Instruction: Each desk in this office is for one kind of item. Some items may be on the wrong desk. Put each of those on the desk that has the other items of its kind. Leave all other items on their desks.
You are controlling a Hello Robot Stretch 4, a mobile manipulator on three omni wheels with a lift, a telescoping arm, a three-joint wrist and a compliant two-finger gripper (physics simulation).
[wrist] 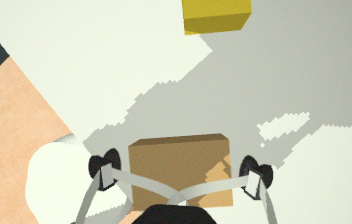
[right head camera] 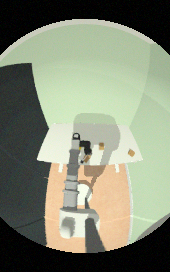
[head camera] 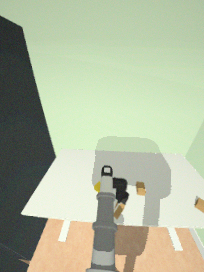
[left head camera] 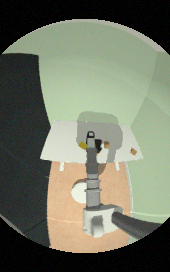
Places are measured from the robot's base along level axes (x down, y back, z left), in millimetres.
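Where they show: gripper, fingertip midpoint: [wrist: 180, 165] [right head camera: 86, 158] [head camera: 117, 211]; robot's base, link origin: [right head camera: 79, 193] [left head camera: 82, 191].
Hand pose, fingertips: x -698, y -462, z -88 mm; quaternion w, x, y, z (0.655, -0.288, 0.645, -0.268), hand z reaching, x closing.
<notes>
Each offset is from my fingertips to the top centre of the thing. Level surfaces: height alone.
My gripper [wrist: 180, 166] is open, low over the white desk {dx +5 mm} [head camera: 45, 202] [left head camera: 52, 145] [right head camera: 50, 147] near its front edge. A brown box {dy -3, dx -45, dz +0 mm} [wrist: 170, 165] [head camera: 119, 210] [right head camera: 87, 158] lies between the spread fingers, with a gap to each fingertip. A yellow block {dy -153, dx -40, dz +128 mm} [wrist: 216, 14] [head camera: 97, 187] [left head camera: 82, 145] lies on the desk beyond it, partly behind the arm in the head view. A second brown box {dy -176, dx -45, dz -199 mm} [head camera: 141, 188] [left head camera: 107, 145] [right head camera: 101, 146] lies to the right of the gripper. A third brown box {dy -49, dx -45, dz -635 mm} [head camera: 200, 204] [left head camera: 133, 151] [right head camera: 131, 153] lies near the desk's right end.
A tall dark panel [head camera: 20, 115] [left head camera: 20, 115] [right head camera: 17, 115] stands to the left of the desk. A pale green wall [head camera: 110, 90] is behind it. A white round object [wrist: 50, 175] [left head camera: 78, 192] shows below the desk's front edge. The arm's shadow falls across the desk.
</notes>
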